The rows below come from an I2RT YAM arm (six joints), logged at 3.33 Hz.
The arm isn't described. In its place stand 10 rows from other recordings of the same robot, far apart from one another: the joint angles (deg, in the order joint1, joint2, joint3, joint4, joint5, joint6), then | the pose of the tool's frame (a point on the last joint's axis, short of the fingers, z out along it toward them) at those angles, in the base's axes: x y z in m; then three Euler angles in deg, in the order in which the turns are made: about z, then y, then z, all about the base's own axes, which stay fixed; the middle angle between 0 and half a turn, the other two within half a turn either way.
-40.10 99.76 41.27 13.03 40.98 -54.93 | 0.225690 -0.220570 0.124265 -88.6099 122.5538 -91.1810
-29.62 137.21 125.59 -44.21 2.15 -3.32 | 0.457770 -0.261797 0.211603 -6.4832 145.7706 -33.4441
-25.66 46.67 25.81 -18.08 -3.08 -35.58 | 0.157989 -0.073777 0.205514 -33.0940 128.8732 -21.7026
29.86 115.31 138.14 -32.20 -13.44 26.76 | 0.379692 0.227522 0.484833 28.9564 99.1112 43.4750
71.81 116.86 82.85 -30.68 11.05 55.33 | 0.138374 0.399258 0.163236 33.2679 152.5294 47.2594
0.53 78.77 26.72 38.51 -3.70 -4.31 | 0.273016 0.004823 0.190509 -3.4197 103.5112 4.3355
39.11 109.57 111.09 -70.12 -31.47 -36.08 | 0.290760 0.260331 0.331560 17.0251 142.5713 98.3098
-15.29 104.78 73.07 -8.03 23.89 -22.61 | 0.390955 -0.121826 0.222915 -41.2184 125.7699 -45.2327
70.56 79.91 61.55 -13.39 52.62 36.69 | 0.128678 0.279592 0.302880 10.5053 108.6305 13.5707
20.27 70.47 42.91 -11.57 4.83 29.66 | 0.246460 0.087827 0.233062 25.7413 128.9647 14.0532
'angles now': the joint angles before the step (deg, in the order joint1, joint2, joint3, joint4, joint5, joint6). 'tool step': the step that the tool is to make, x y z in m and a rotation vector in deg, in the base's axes. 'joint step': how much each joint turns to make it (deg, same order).
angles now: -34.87, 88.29, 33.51, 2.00, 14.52, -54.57
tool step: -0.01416, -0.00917, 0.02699, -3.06, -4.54, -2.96
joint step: -3.48, -6.83, -0.18, -1.12, -0.53, -0.24
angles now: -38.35, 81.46, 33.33, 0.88, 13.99, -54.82
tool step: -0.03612, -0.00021, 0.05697, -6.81, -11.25, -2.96
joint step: -6.05, -16.65, -1.15, -2.50, -3.83, -0.25
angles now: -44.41, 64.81, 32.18, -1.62, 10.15, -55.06
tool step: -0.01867, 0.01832, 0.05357, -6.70, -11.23, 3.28
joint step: -0.85, -12.93, 1.90, -2.25, -5.12, 0.87
